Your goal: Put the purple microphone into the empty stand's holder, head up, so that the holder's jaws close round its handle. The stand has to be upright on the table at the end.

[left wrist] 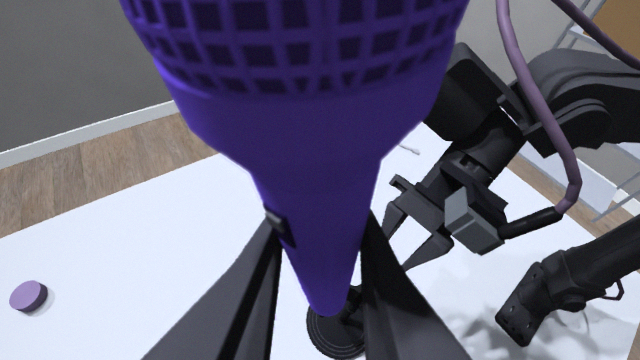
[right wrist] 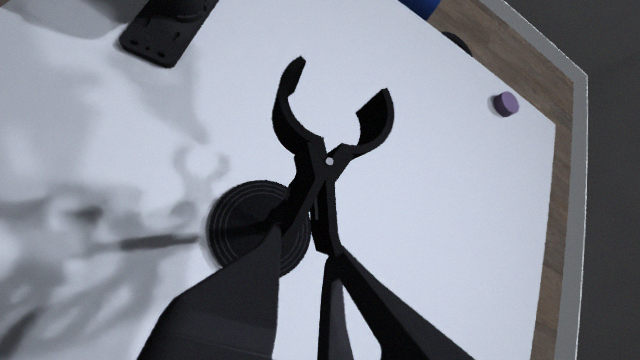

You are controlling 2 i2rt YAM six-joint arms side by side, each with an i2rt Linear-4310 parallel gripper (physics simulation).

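Frame: origin at the left arm's base, x left, y back, z up, level; centimetres.
Seen in the pictures: left gripper, between the fingertips: [left wrist: 321, 215]; right gripper, between the fingertips: [right wrist: 303, 243]; left arm's base, origin of its link: [right wrist: 182, 8]; right arm's base, origin of its link: [left wrist: 529, 300].
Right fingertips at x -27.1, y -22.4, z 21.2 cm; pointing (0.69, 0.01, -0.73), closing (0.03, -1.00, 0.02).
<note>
Pixels of each thing's top centre, then the offset from my right fingertips to it. "*": a spot on its surface instead. Level surfaces: height alone.
- purple microphone, a spot on its surface: [left wrist: 310, 135] * dy -0.3, dx +13.3, dz +27.0 cm
- black stand's round base, a spot on its surface: [right wrist: 235, 210] * dy +4.1, dx +2.9, dz -19.7 cm
- stand's holder, centre of its top: [right wrist: 297, 138] dy +2.3, dx +3.8, dz +2.4 cm
- small purple disc, centre of its top: [right wrist: 510, 102] [left wrist: 24, 294] dy -37.5, dx +42.5, dz -19.3 cm
- white table, height of its surface: dz -21.2 cm
The purple microphone [left wrist: 310, 135] fills the upper middle of the left wrist view, mesh head up and handle narrowing downward. My left gripper [left wrist: 321, 215] is shut on its handle. The black stand's round base [left wrist: 327, 335] [right wrist: 235, 210] is flat on the table; in the left wrist view the handle's lower end overlaps it, and the holder is mostly hidden. In the right wrist view the stand's holder [right wrist: 314, 155] has its two curved jaws spread apart, with nothing between them. My right gripper [right wrist: 303, 243] is shut on the holder's two crossed levers, pressing them together.
A small purple disc [left wrist: 28, 296] [right wrist: 506, 104] lies on the white table [left wrist: 150, 250] [right wrist: 450, 225]. A black arm-like piece [left wrist: 530, 300] [right wrist: 160, 35] is near the right arm. A blue object [right wrist: 422, 7] shows past the table edge.
</note>
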